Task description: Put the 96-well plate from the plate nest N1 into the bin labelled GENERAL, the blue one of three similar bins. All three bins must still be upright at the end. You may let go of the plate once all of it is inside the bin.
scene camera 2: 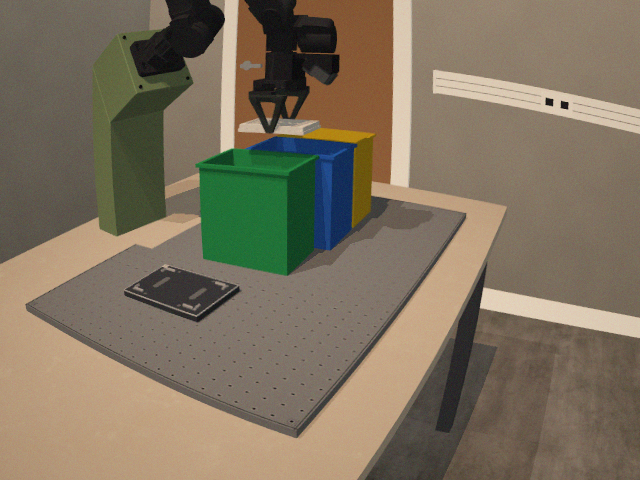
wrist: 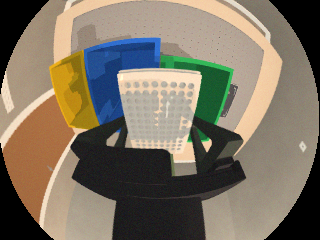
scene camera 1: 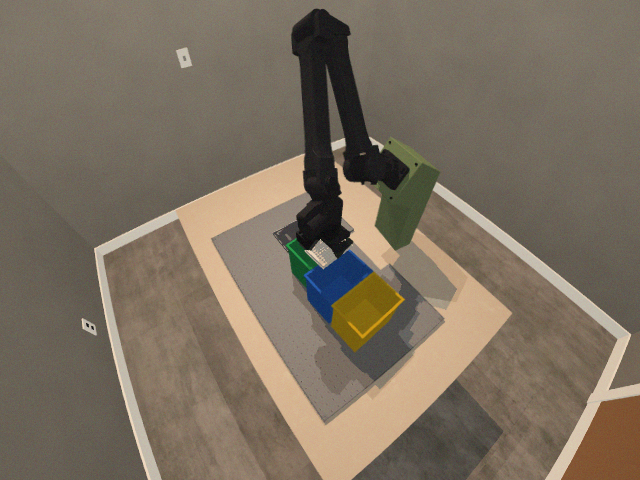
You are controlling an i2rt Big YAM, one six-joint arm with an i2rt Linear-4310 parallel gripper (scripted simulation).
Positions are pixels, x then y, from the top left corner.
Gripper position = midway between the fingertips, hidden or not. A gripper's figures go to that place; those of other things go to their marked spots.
Labels:
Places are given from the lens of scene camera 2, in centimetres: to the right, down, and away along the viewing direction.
gripper (scene camera 2: 279, 129): -7, -20, 100
white 96-well plate (scene camera 2: 284, 126): -6, -20, 95
blue bin (scene camera 2: 333, 178): 2, -11, 101
green bin (scene camera 2: 261, 218): -10, -4, 93
yellow bin (scene camera 2: 363, 155): 9, -18, 116
The marked spots on the white 96-well plate and the yellow bin are 26 cm apart.

